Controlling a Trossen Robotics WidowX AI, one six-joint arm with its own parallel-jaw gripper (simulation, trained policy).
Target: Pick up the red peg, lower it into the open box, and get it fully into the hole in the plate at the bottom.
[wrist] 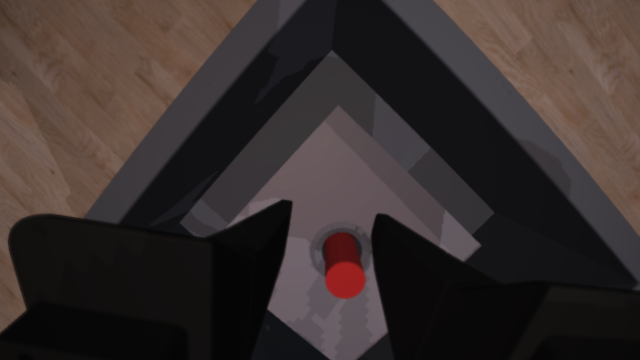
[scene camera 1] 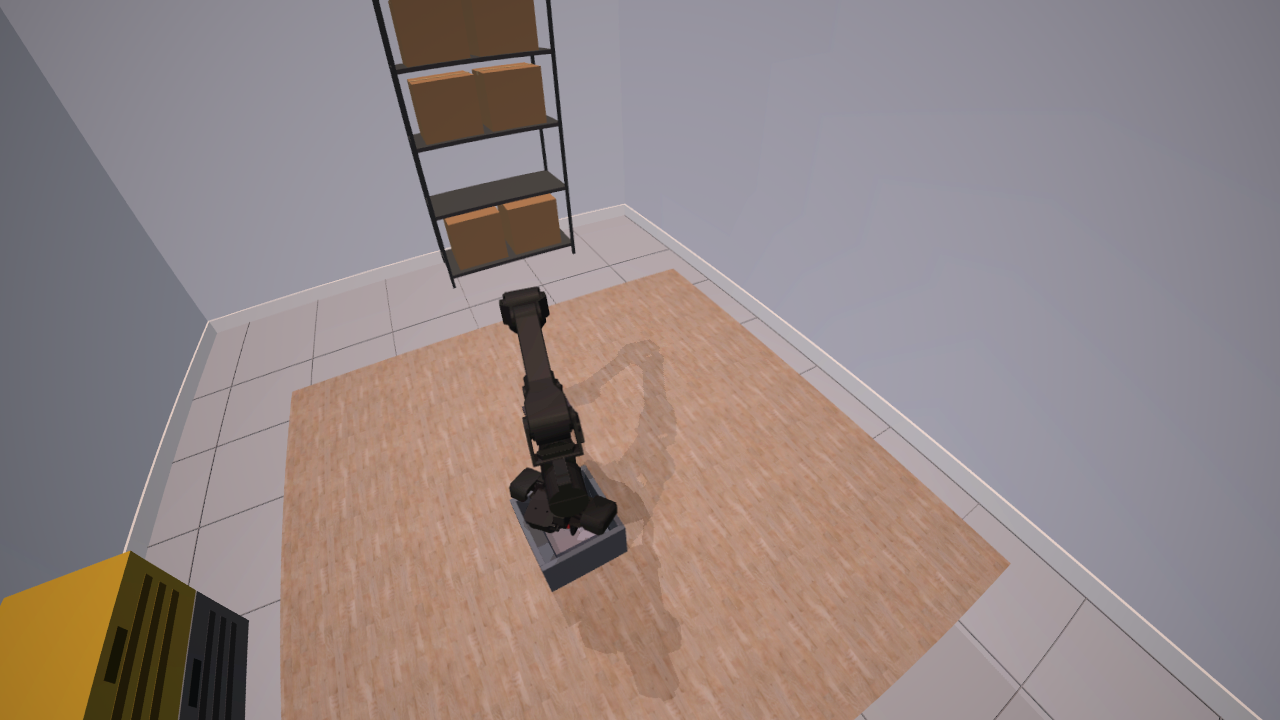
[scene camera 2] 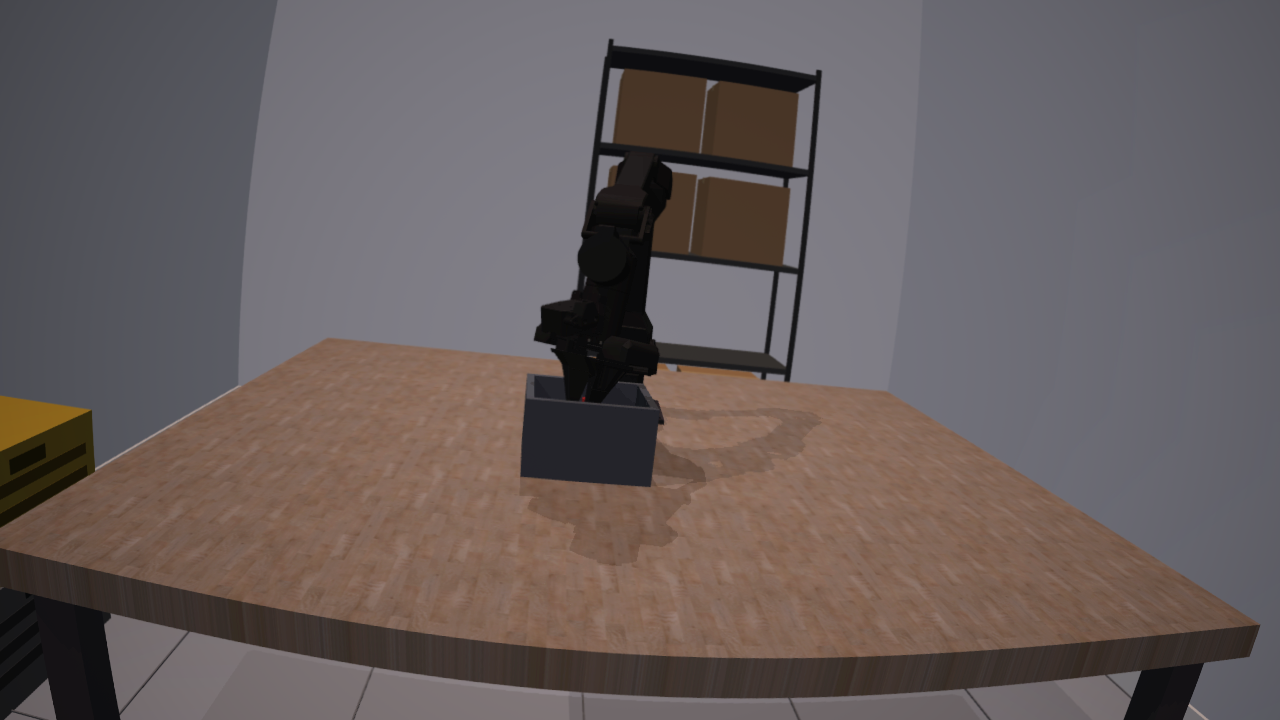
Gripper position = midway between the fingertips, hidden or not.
In view: the gripper (scene camera 2: 579, 411), a dark grey box (scene camera 2: 613, 442), a red peg (wrist: 344, 274) and a pale plate (scene camera 1: 561, 542).
The dark grey box also shows in the wrist view (wrist: 425, 92) and in scene camera 1 (scene camera 1: 565, 569). The pale plate shows as well in the wrist view (wrist: 340, 178). The gripper shows as well in the wrist view (wrist: 332, 218) and in scene camera 1 (scene camera 1: 565, 530). Scene camera 2 misses the pale plate, which is hidden by the dark grey box.
